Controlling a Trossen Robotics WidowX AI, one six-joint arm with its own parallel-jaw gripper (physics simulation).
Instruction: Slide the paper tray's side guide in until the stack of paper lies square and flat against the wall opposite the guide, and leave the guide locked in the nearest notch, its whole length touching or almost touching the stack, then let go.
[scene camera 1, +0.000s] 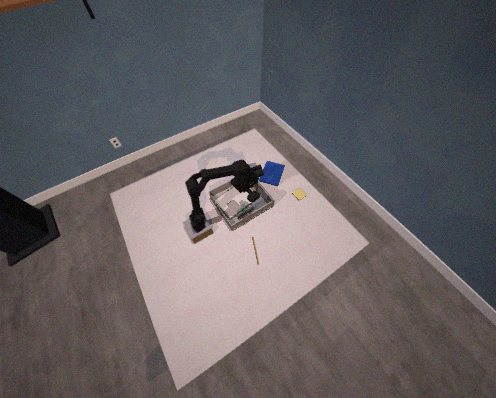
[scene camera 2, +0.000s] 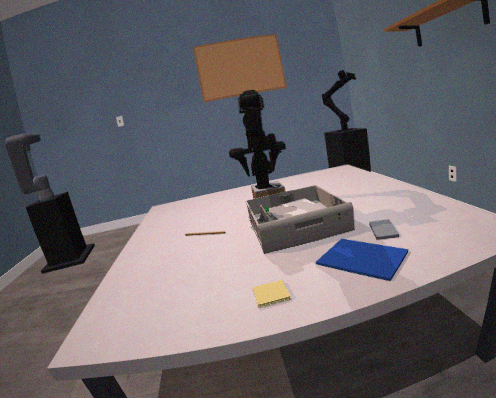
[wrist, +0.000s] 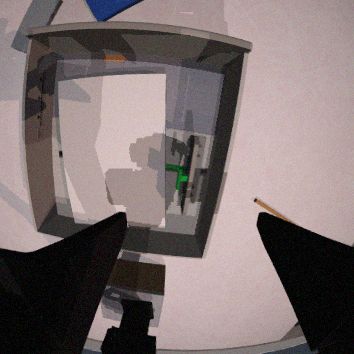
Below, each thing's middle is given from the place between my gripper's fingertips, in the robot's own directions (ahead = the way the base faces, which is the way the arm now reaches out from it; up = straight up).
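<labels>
My gripper is 1 cm short of the white paper stack (wrist: 112, 128) and 11 cm to the right of it, and it is 18 cm above the stack. Counting from my hand, I find the blue book (scene camera 2: 378, 261) far ahead, a good way to the left and a good way below. The yellow notepad (scene camera 2: 275, 292) is far ahead of my hand too, but some way to the right of it and some way below it.
</labels>
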